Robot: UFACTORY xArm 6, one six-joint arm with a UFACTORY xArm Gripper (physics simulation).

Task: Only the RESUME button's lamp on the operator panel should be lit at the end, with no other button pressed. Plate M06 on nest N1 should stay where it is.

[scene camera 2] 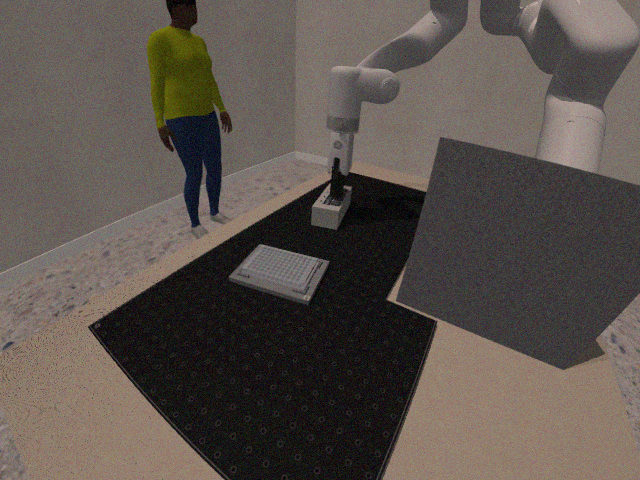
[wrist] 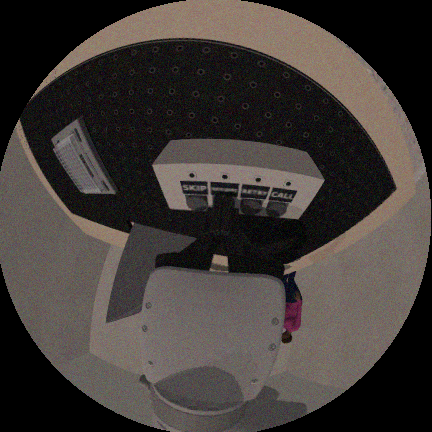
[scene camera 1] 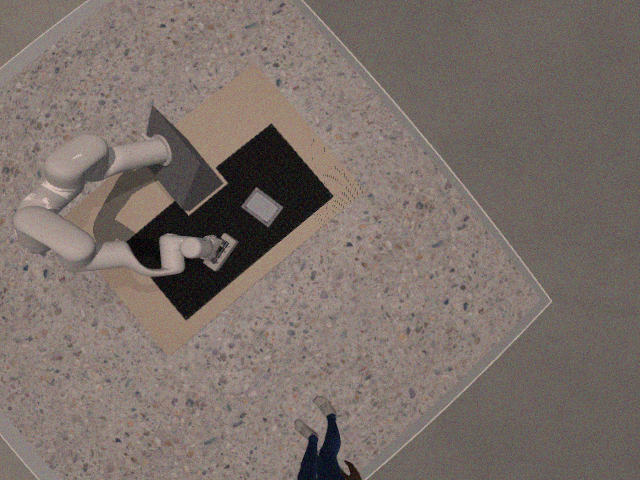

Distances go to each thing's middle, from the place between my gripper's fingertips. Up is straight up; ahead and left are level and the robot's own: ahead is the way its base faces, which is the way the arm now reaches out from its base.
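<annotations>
From my hand: plate M06 [scene camera 2: 289, 269], 4 cm below, 27 cm to the left, 1 cm behind; nest N1 [scene camera 2: 251, 282], 5 cm below, 27 cm to the left, 1 cm behind; operator panel [scene camera 2: 324, 214], 3 cm below, 1 cm to the right, 1 cm ahead.
</annotations>
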